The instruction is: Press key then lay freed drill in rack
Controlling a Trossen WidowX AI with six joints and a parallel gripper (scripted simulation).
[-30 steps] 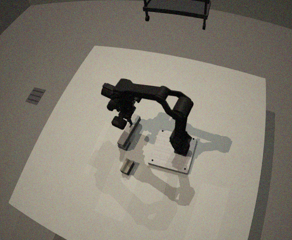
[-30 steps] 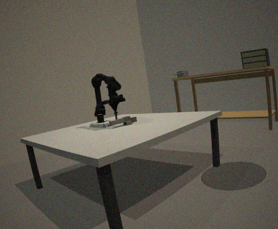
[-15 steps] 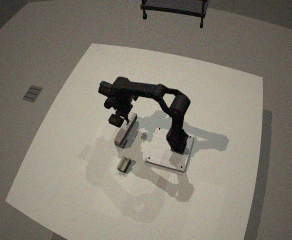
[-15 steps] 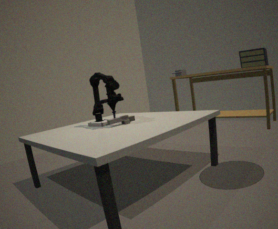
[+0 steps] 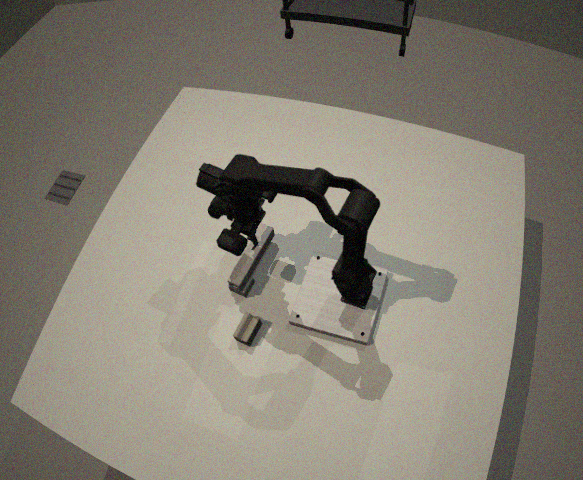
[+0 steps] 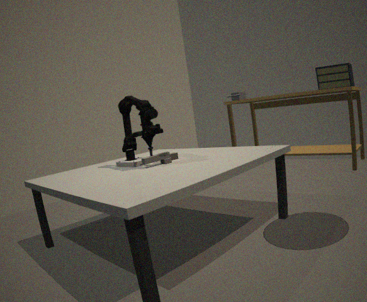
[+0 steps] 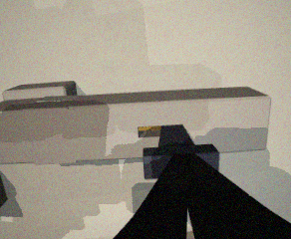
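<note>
My gripper tip is now 30 mm above the blue key. The rest, counted from my gripper tip: grey fixture block 80 mm below, 40 mm to the left; rack 210 mm to the left, 100 mm below, 70 mm behind.
</note>
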